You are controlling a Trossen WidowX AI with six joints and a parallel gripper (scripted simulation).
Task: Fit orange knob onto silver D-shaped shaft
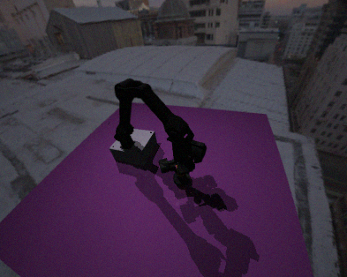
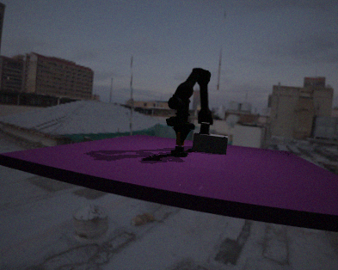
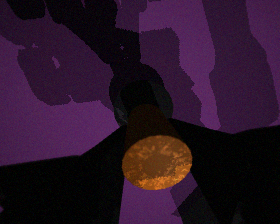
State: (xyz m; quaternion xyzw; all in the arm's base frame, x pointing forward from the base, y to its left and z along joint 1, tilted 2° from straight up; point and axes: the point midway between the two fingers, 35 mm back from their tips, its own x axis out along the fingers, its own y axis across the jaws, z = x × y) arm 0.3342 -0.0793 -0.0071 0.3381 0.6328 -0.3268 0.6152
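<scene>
The round dark pedestal is 30 mm below my gripper tip. Also, from my gripper tip: orange knob: 30 mm above.
</scene>
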